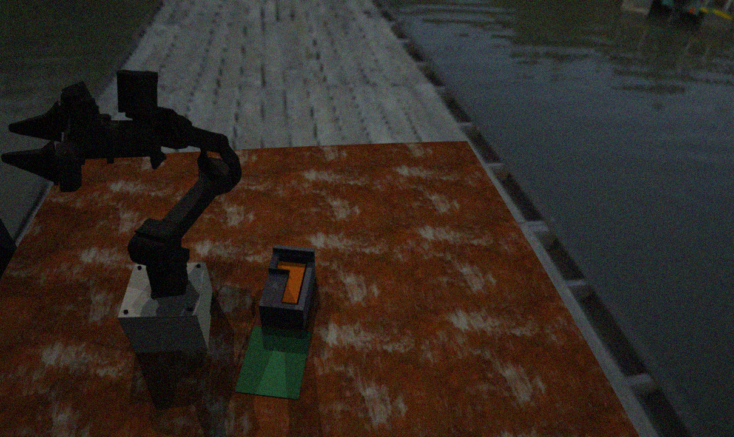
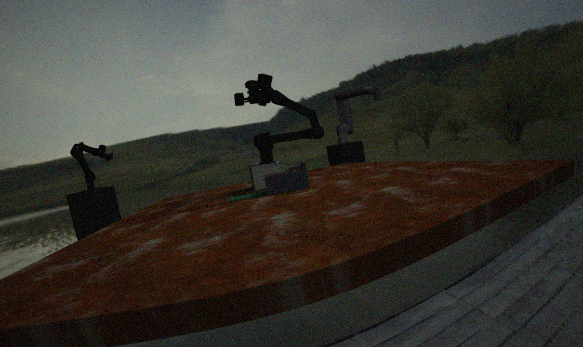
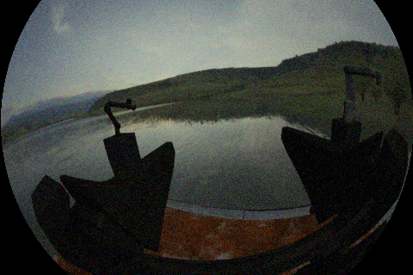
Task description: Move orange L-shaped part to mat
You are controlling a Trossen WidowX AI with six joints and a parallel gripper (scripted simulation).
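My gripper tip is now 41 cm above the orange L-shaped part, 39 cm short of it and 2 cm to the right of it. The rest, counted from my gripper tip: green mat (47 cm below, 34 cm ahead, 13 cm to the right).
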